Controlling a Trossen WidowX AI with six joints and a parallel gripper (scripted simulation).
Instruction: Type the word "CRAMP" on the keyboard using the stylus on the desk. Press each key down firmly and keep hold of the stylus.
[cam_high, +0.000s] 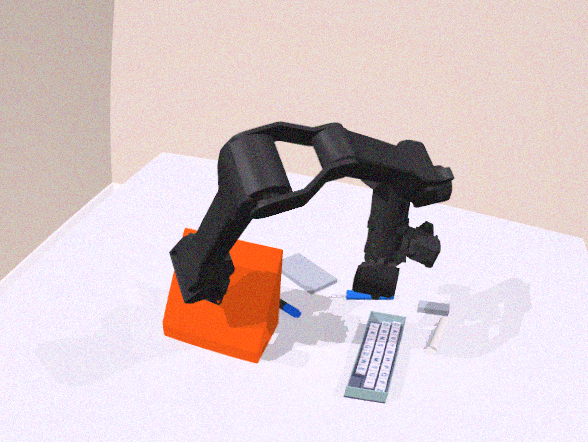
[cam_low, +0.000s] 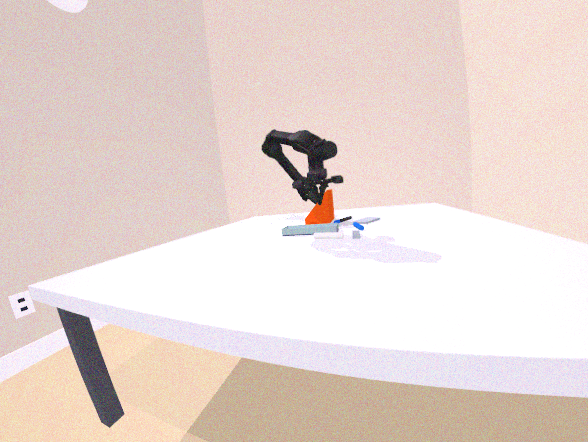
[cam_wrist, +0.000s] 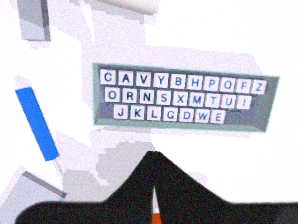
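My gripper tip is 50 mm past the blue stylus, 120 mm to the right of it and 90 mm above it. Round my gripper tip: grey block: 110 mm ahead, 130 mm to the left, 90 mm below; then blue pen: 170 mm behind, 40 mm to the left, 90 mm below; then white stick: 130 mm ahead, 50 mm to the left, 90 mm below.
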